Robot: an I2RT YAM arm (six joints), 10 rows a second.
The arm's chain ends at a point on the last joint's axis. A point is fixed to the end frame.
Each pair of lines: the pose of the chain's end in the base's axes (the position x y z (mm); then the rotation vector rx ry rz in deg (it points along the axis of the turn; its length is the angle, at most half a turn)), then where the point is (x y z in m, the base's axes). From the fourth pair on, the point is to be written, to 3 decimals.
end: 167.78, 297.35, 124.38, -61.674, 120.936, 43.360
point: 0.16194 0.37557 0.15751
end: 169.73, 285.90, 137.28, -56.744, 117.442, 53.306
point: 0.16529 0.35822 0.18200
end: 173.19, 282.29, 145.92, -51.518, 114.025, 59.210
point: 0.17103 0.34904 0.19874
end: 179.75, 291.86, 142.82, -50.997, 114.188, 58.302
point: 0.178 0.359 0.195
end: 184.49, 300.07, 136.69, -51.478, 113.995, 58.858
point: 0.182 0.367 0.189
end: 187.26, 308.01, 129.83, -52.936, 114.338, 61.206
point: 0.184 0.374 0.183
